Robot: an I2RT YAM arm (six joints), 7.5 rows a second.
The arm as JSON. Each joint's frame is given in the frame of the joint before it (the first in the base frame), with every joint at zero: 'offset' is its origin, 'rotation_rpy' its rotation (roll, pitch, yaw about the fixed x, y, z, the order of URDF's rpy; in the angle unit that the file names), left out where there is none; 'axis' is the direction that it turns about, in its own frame. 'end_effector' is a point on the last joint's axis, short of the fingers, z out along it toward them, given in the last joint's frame.
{
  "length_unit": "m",
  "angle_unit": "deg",
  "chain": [
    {
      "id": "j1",
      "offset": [
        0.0,
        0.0,
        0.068
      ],
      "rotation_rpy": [
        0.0,
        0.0,
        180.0
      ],
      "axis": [
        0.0,
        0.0,
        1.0
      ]
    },
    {
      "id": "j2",
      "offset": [
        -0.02,
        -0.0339,
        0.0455
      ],
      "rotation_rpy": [
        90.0,
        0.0,
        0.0
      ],
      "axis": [
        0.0,
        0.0,
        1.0
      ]
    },
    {
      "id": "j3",
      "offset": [
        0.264,
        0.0,
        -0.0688
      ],
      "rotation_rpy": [
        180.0,
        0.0,
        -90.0
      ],
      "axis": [
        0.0,
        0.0,
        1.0
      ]
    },
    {
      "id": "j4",
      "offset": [
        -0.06,
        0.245,
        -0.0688
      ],
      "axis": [
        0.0,
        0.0,
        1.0
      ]
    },
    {
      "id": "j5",
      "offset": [
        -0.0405,
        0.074,
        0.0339
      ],
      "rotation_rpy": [
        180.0,
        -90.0,
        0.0
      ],
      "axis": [
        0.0,
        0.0,
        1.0
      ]
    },
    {
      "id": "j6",
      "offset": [
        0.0,
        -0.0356,
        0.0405
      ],
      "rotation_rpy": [
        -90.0,
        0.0,
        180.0
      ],
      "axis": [
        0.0,
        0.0,
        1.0
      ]
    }
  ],
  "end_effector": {
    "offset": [
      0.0,
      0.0,
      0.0
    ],
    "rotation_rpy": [
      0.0,
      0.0,
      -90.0
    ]
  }
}
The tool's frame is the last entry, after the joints.
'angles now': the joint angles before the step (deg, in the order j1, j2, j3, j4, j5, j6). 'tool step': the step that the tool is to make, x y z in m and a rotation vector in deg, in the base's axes. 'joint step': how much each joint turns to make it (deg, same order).
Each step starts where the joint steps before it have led.
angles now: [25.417 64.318 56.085 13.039 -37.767 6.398]
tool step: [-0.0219 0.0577 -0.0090 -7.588 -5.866 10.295]
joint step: [13.307 3.642 2.555 -5.087 2.705 -11.958]
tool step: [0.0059 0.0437 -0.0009 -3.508 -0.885 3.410]
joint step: [5.881 7.914 6.674 -2.480 2.646 -3.685]
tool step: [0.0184 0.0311 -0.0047 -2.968 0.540 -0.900]
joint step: [1.777 7.775 6.650 -2.194 2.857 -1.597]
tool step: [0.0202 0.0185 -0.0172 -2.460 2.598 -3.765]
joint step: [0.027 5.904 2.964 -0.193 3.702 0.947]
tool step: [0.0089 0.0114 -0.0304 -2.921 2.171 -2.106]
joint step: [0.422 3.653 -1.685 1.799 2.558 0.181]
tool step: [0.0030 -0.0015 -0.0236 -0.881 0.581 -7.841]
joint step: [0.199 0.666 -4.470 4.781 7.804 2.060]
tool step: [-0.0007 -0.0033 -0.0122 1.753 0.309 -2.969]
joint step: [-0.036 -0.114 -3.633 5.129 2.479 2.183]
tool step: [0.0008 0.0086 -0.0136 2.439 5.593 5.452]
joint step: [0.204 2.541 -0.167 1.938 -6.503 4.469]
